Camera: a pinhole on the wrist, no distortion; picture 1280 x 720 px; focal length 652.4 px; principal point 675.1 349.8 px. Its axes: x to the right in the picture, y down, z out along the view. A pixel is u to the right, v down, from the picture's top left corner.
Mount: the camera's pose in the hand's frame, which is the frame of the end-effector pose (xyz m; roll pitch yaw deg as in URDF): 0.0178 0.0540 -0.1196 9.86 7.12 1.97
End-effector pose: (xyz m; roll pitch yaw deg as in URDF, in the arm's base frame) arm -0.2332 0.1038 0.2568 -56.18 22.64 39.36
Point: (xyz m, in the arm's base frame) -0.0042 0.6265 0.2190
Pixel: 1228.0 381.3
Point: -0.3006 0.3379 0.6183
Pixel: 504.4 170.3
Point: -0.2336 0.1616 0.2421
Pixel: 678.1 339.8
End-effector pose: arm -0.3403 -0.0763 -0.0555 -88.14 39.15 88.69
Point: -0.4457 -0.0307 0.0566
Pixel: 438.8 23.4
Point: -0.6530 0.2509 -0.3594
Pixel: 1165.5 429.7
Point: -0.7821 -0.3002 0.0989
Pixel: 207.1 461.0
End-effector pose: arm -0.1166 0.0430 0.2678 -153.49 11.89 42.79
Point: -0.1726 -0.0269 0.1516
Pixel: 345.0 523.7
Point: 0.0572 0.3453 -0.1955
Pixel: 1078.4 476.5
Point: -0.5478 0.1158 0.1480
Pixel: 201.5 38.9
